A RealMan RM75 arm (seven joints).
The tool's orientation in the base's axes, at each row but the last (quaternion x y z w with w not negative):
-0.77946, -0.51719, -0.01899, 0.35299
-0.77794, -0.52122, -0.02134, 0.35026
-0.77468, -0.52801, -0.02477, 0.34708
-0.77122, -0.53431, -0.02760, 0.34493
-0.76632, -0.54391, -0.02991, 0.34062
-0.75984, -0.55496, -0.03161, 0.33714
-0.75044, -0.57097, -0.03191, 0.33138
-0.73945, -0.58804, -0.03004, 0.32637
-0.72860, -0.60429, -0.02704, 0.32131
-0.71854, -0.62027, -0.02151, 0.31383
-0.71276, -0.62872, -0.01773, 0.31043
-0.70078, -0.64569, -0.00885, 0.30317
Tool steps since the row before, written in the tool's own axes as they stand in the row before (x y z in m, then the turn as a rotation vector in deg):
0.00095, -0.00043, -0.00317, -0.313, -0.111, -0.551
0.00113, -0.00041, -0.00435, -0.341, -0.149, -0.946
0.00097, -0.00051, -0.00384, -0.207, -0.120, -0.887
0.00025, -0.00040, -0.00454, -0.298, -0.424, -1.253
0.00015, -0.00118, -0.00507, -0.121, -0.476, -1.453
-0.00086, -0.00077, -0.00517, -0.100, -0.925, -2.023
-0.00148, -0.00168, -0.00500, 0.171, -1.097, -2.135
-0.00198, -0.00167, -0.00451, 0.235, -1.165, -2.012
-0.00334, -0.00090, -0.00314, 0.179, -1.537, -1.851
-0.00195, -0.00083, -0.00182, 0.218, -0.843, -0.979
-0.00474, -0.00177, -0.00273, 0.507, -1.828, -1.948
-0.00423, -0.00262, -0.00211, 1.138, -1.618, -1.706
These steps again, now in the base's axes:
0.00115, -0.00096, 0.00298, -0.051, -0.538, 0.349
0.00162, -0.00148, 0.00394, 0.036, -0.777, 0.655
0.00126, -0.00129, 0.00356, 0.100, -0.642, 0.650
0.00125, -0.00227, 0.00376, -0.076, -0.862, 1.043
0.00070, -0.00248, 0.00452, 0.016, -0.820, 1.296
0.00069, -0.00342, 0.00399, -0.178, -1.045, 1.958
-0.00033, -0.00369, 0.00404, -0.198, -0.856, 2.240
-0.00056, -0.00386, 0.00344, -0.281, -0.731, 2.202
-0.00061, -0.00440, 0.00145, -0.686, -0.676, 2.212
-0.00055, -0.00255, 0.00099, -0.362, -0.248, 1.235
-0.00160, -0.00544, 0.00098, -0.841, -0.426, 2.550
-0.00229, -0.00477, 0.00110, -0.637, 0.251, 2.521

